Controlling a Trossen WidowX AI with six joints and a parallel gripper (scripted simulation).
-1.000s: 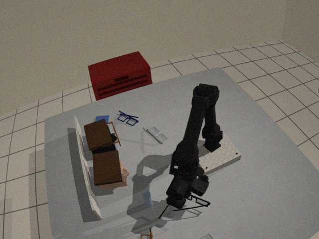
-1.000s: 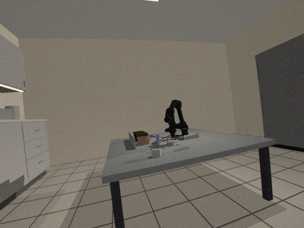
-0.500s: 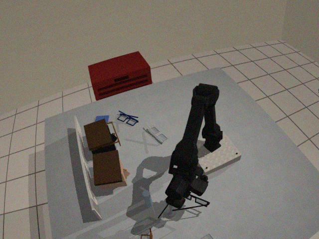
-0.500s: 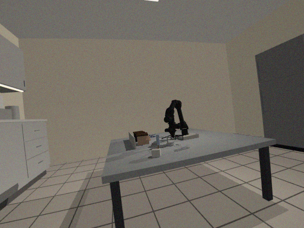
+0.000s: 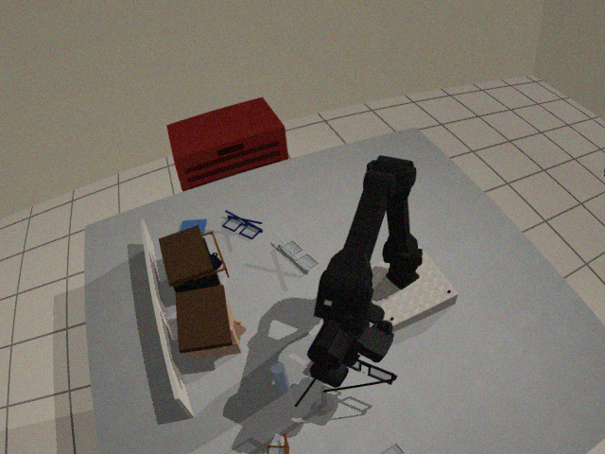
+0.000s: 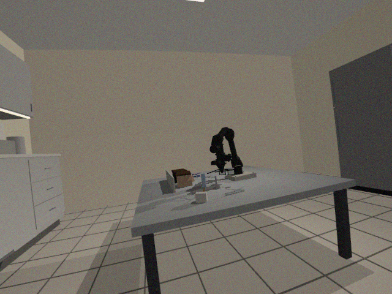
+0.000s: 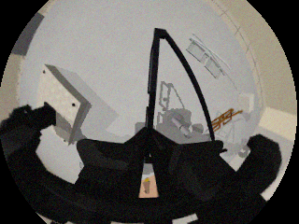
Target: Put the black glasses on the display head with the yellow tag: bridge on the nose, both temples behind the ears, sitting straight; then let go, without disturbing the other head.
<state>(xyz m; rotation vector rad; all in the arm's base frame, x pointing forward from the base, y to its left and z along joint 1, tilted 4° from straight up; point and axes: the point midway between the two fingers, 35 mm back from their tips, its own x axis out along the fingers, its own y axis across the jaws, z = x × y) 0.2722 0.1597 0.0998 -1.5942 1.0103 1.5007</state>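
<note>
My gripper tip is 7 cm short of the grey peg, 7 cm above it and 2 cm to the right of it. Also, from my gripper tip: light blue cylinder (13 cm ahead, 7 cm to the right, 4 cm below); white board (40 cm to the right, 29 cm ahead, 4 cm below).
</note>
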